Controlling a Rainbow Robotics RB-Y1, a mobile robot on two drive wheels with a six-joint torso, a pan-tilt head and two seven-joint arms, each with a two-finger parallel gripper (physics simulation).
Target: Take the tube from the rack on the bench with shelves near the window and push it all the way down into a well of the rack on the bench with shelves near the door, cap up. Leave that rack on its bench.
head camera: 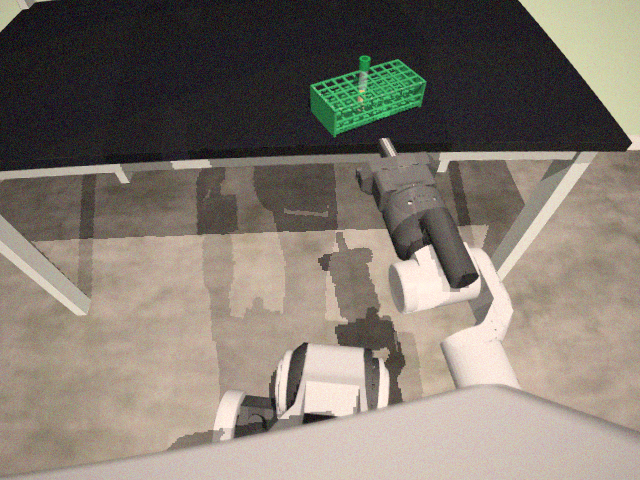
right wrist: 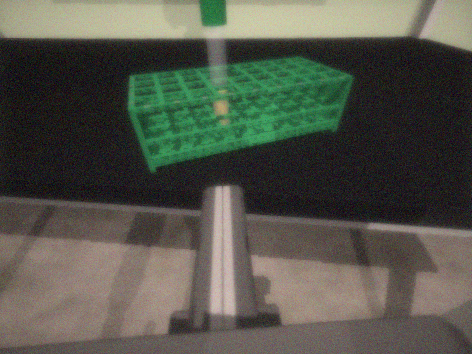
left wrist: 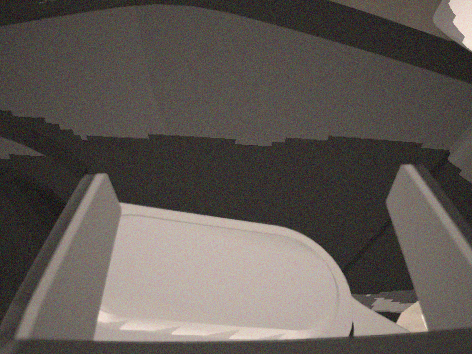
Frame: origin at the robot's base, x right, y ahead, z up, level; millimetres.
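Where they show: left gripper, fingertip midpoint: (left wrist: 253, 187); right gripper, fingertip midpoint: (head camera: 383, 142) (right wrist: 224, 198).
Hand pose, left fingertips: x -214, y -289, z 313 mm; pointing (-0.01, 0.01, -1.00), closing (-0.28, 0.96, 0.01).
Observation:
Each offset is from my left fingertips to the top centre of the thing. "*": to the spot under its first point. Level surfaces: height alone.
A clear tube @(dz +569, dx +226, dy +772 mm) (head camera: 363, 80) (right wrist: 217, 55) with a green cap and orange contents stands upright, cap up, in a green wire-like rack @(dz +507, dx +238, dy +794 mm) (head camera: 324, 112) (right wrist: 245, 141). The rack stands near the front edge of a black bench top @(dz +450 mm) (head camera: 206, 77) (right wrist: 410, 150). My right gripper (head camera: 385, 140) (right wrist: 224, 198) is shut and empty, at the bench's front edge, on the near side of the rack and apart from it. My left gripper (left wrist: 253, 187) is open, with no tube between its fingers; it does not show in the head camera view.
White bench legs (head camera: 542, 217) (head camera: 46, 263) stand at both sides under the bench top. A pale green wall (head camera: 589, 56) (right wrist: 100, 17) lies behind and to the right. A white robot part @(* dz -33, dx +112, dy +13 mm) (left wrist: 220, 270) shows beyond and between the left fingers.

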